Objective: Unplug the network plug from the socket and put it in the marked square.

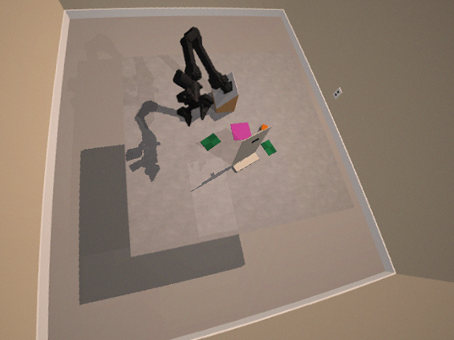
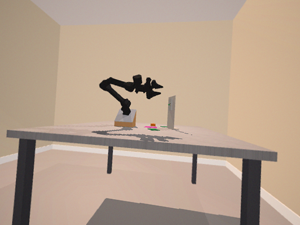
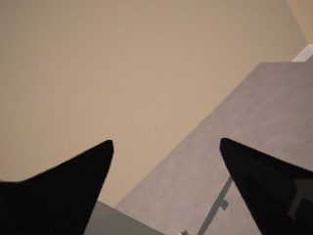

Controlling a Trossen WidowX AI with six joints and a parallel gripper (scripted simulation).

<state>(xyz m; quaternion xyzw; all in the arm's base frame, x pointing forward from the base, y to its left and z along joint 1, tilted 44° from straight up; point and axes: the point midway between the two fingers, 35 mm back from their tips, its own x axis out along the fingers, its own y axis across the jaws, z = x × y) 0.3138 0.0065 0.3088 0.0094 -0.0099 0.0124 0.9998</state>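
Now: the network plug 4 cm ahead of my gripper tip, 28 cm to the left of it and 8 cm below it. Round my gripper tip: upright panel (6 cm ahead, 29 cm to the left, 17 cm below); then pink square (14 cm behind, 29 cm to the left, 32 cm below); then orange block (15 cm behind, 44 cm to the left, 30 cm below).
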